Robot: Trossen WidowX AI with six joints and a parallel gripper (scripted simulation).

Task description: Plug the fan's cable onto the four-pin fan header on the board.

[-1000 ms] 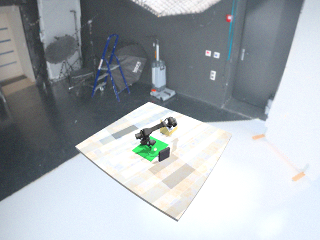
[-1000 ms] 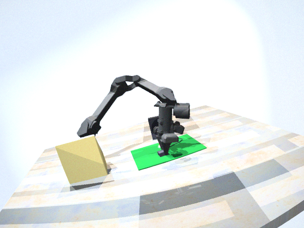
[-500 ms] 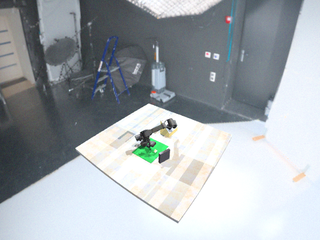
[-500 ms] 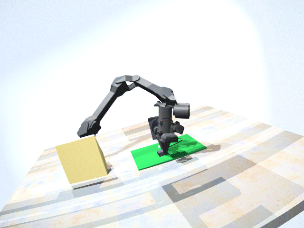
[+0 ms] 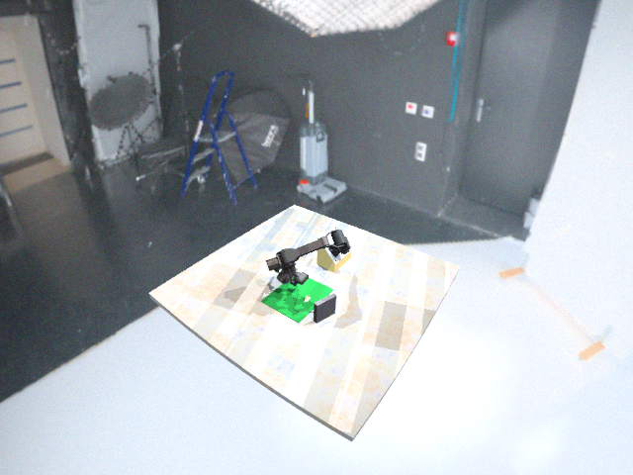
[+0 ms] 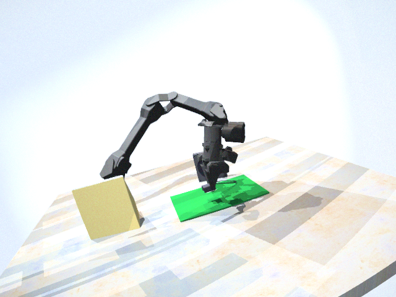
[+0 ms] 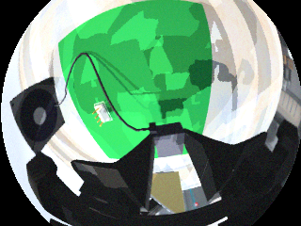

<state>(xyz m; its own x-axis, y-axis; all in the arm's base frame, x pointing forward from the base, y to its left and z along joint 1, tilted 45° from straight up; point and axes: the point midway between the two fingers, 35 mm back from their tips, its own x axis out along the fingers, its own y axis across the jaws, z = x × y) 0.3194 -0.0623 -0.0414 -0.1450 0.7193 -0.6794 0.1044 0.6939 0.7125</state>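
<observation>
Now: gripper tip 20 mm short of the green board, 40 mm to the right of it and 70 mm above it. Also, from my gripper tip: black fan 80 mm ahead, 220 mm to the left, 10 mm above; dark fan plug 10 mm behind.
</observation>
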